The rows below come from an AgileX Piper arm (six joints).
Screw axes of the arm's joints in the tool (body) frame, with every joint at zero. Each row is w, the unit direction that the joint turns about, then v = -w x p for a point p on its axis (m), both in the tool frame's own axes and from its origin. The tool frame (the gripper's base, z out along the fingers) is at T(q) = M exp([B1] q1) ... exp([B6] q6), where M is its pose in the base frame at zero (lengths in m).
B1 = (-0.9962, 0, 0.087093, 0.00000, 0.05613, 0.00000)
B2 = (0, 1, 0, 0.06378, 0.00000, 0.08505)
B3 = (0, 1, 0, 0.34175, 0.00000, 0.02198)
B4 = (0, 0, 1, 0.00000, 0.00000, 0.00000)
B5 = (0, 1, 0, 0.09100, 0.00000, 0.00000)
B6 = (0, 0, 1, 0.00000, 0.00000, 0.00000)
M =
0.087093 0 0.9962 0.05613
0 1 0 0.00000
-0.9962 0 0.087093 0.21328
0 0 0 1
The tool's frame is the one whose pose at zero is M.
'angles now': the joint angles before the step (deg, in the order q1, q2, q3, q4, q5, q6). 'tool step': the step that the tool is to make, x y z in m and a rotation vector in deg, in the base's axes. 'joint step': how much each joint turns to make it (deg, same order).
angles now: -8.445, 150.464, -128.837, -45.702, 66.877, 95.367
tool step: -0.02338, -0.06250, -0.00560, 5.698, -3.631, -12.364
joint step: -7.860, 0.001, -0.004, 5.903, 0.002, 3.715
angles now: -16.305, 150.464, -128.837, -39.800, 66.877, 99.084
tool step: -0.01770, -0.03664, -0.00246, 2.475, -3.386, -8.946
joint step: -4.745, 0.001, 0.000, 2.828, 0.000, 4.225
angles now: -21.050, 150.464, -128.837, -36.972, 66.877, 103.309
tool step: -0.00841, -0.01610, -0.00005, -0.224, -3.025, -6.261
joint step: -1.976, -0.001, 0.002, 0.063, 0.000, 5.225
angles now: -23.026, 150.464, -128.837, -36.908, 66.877, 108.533
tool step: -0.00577, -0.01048, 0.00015, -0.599, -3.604, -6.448
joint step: -1.275, -0.001, 0.000, -0.172, 0.001, 6.398
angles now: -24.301, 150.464, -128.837, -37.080, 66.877, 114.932
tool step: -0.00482, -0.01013, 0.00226, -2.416, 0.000, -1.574
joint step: -0.896, 0.001, 0.000, -2.604, 0.001, 1.772
